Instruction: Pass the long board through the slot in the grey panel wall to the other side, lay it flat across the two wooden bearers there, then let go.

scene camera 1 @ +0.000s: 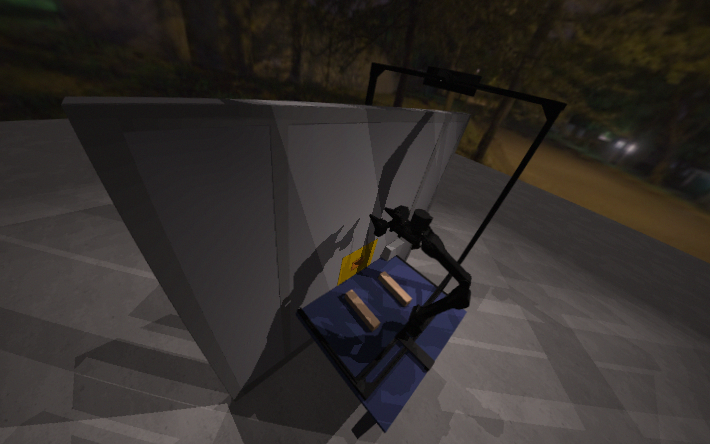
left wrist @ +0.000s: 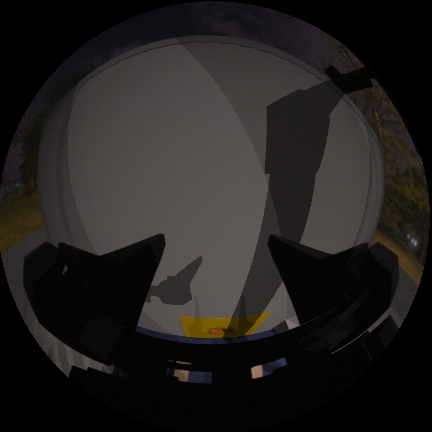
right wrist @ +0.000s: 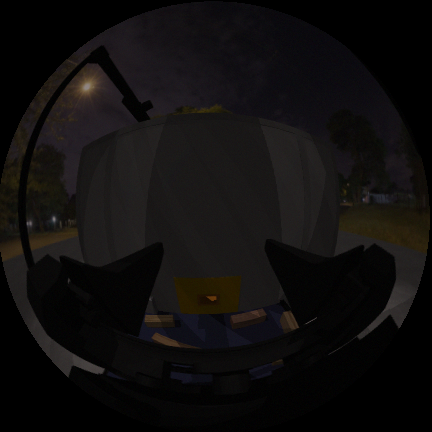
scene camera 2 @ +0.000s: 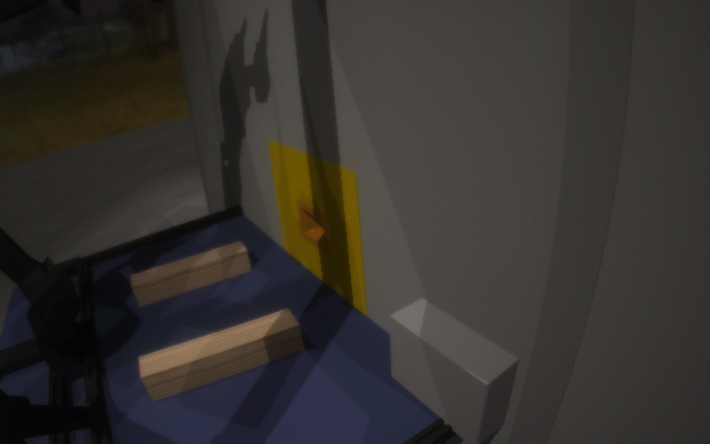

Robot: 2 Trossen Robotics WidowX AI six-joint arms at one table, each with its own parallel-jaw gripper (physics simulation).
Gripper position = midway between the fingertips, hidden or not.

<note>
The left gripper (scene camera 1: 377, 211) is open and holds nothing. The right gripper (right wrist: 214, 246) is open and holds nothing. Further things: a grey panel wall (scene camera 2: 533, 176).
The left gripper is seen too in the left wrist view (left wrist: 217, 240). The grey panel wall shows as well in scene camera 1 (scene camera 1: 243, 209) and in the left wrist view (left wrist: 215, 141).
</note>
